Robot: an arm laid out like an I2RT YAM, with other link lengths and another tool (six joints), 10 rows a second.
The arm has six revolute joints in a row. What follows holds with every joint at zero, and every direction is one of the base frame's.
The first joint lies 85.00 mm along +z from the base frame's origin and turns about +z.
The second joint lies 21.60 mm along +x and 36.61 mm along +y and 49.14 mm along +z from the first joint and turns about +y.
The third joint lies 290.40 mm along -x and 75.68 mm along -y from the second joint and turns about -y.
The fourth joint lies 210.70 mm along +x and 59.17 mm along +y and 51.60 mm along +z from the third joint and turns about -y.
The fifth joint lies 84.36 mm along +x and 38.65 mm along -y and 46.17 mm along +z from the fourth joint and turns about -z.
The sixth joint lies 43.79 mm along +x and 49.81 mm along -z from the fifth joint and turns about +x.
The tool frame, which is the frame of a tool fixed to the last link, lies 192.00 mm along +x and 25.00 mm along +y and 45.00 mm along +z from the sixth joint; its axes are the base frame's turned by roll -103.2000, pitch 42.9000 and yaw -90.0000 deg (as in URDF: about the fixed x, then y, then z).
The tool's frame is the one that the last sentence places.
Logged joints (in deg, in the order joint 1, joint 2, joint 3, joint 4, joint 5, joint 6), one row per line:
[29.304 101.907 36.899 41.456 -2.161 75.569]
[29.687 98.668 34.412 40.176 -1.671 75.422]
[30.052 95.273 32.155 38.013 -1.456 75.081]
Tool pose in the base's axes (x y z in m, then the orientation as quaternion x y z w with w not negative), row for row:
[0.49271 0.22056 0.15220 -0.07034 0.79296 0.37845 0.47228]
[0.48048 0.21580 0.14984 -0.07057 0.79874 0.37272 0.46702]
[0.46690 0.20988 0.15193 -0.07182 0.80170 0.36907 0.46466]
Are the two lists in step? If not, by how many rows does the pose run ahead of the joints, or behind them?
The pose runs 1 row behind the joints: the pose in row i belongs to the joints in row i - 1.
